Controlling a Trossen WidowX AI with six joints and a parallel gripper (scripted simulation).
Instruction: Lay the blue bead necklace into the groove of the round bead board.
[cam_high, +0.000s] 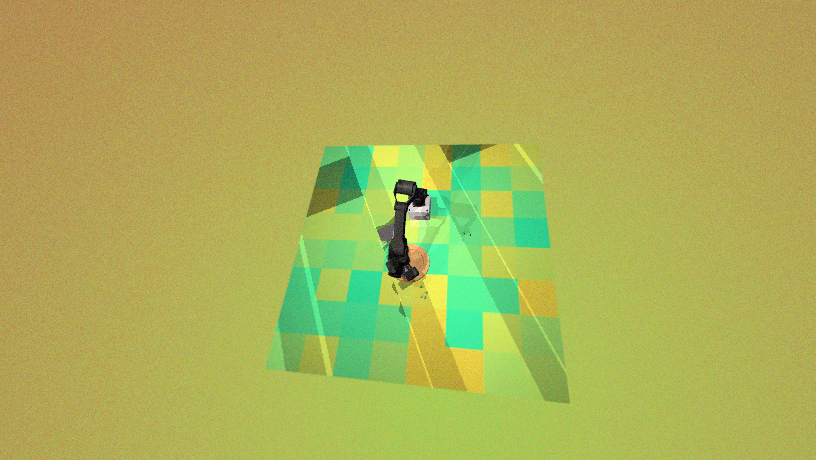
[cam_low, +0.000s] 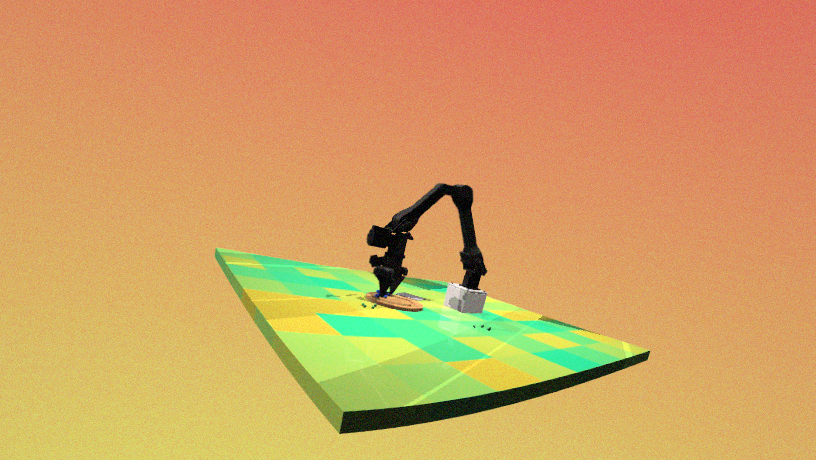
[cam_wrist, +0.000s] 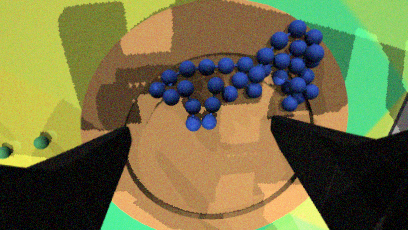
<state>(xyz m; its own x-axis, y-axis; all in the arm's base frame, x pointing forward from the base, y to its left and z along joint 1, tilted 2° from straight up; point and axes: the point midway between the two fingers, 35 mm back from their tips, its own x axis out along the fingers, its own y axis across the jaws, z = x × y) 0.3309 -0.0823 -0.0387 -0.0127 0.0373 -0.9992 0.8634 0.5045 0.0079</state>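
The round bead board lies 3 cm behind my gripper tip, 2 cm to the left of it and 1 cm below it. Also, from my gripper tip: flat grey piece: 20 cm behind, 9 cm to the right, 2 cm below.
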